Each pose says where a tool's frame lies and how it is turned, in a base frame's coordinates. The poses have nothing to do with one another.
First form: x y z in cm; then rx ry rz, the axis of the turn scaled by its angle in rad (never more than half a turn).
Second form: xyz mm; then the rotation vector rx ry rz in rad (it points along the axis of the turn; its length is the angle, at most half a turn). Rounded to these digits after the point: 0 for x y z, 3 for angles.
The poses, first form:
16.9, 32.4, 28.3, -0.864, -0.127, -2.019
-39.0, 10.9, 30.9, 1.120, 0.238, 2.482
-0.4, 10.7, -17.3, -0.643, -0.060, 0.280
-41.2, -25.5, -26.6, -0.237, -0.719, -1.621
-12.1, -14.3, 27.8, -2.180, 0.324, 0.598
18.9, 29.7, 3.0, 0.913, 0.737, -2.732
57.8, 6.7, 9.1, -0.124, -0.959, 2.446
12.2, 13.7, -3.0, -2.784, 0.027, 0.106
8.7, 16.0, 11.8, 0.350, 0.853, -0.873
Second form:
169, 324, 283, -0.864, -0.127, -2.019
-390, 109, 309, 1.120, 0.238, 2.482
-4, 107, -173, -0.643, -0.060, 0.280
-412, -255, -266, -0.237, -0.719, -1.621
-121, -143, 278, -2.180, 0.324, 0.598
189, 297, 30, 0.913, 0.737, -2.732
578, 67, 91, -0.124, -0.959, 2.446
122, 137, -30, -2.784, 0.027, 0.106
87, 160, 118, 0.350, 0.853, -0.873

